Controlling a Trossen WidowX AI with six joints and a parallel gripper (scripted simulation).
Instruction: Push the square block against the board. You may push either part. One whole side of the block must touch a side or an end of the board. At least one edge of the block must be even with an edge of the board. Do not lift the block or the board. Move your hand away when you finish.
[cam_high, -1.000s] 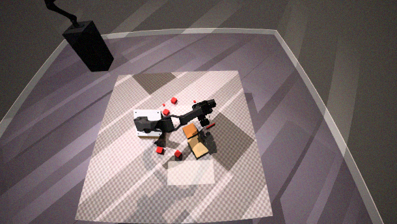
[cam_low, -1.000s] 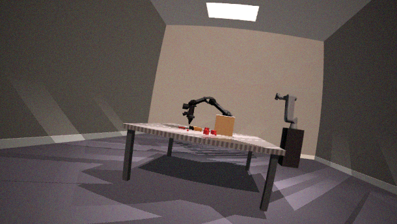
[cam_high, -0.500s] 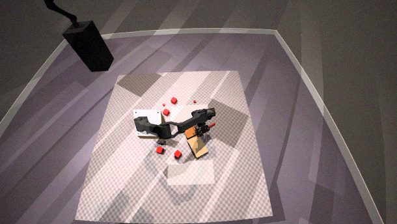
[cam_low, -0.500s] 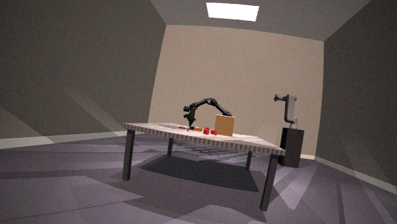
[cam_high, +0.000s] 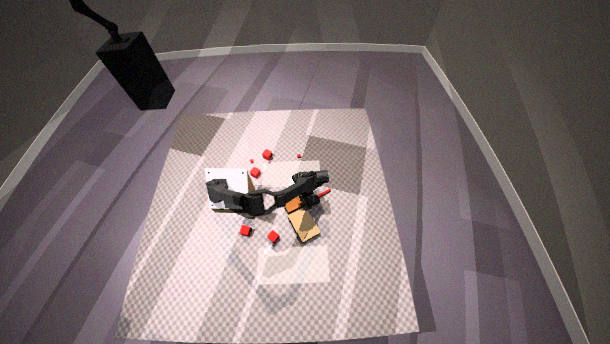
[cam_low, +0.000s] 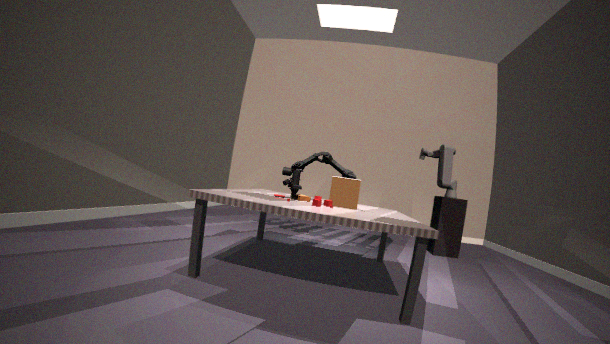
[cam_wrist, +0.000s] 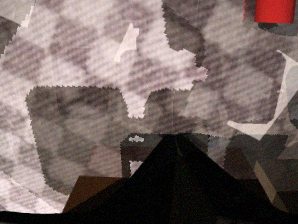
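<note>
Right now my gripper tip is 70 mm past the square block, 30 mm to the left of it and 10 mm below it. From my gripper tip the other things lie so: board 160 mm to the right, 10 mm behind, 10 mm above; red stick 100 mm ahead, 10 mm to the left.
</note>
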